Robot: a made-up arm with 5 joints. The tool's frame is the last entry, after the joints.
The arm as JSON. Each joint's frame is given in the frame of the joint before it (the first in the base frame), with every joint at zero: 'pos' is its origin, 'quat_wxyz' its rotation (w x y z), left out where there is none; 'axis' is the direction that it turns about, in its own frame. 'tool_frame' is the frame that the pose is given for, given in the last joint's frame.
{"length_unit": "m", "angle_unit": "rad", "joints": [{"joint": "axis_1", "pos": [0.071, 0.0, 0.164], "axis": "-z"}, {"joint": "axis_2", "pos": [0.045, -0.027, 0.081], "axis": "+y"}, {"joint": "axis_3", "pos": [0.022, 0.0, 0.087], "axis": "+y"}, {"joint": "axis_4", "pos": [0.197, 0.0, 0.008], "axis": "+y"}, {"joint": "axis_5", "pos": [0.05, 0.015, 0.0], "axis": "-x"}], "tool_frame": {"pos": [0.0, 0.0, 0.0], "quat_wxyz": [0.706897, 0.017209, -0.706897, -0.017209]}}
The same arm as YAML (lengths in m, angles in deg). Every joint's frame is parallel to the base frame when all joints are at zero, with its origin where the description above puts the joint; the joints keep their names.
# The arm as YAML. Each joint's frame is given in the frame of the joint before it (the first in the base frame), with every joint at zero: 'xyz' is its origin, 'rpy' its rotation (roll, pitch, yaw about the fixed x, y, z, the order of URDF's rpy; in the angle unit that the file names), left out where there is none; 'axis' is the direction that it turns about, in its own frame. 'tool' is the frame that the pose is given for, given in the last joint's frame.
units:
  length: m
  angle: deg
joints:
  - name: axis_1
    type: revolute
    origin:
      xyz: [0.071, 0.0, 0.164]
    axis: "-z"
  - name: axis_2
    type: revolute
    origin:
      xyz: [0.045, -0.027, 0.081]
    axis: "+y"
  - name: axis_3
    type: revolute
    origin:
      xyz: [0.022, 0.0, 0.087]
    axis: "+y"
  - name: axis_4
    type: revolute
    origin:
      xyz: [0.197, 0.0, 0.008]
    axis: "+y"
  - name: axis_5
    type: revolute
    origin:
      xyz: [0.05, 0.015, 0.0]
    axis: "-x"
tool:
  origin:
    xyz: [0.0, 0.0, 0.0]
    rpy: [90.0, -87.21, -90.0]

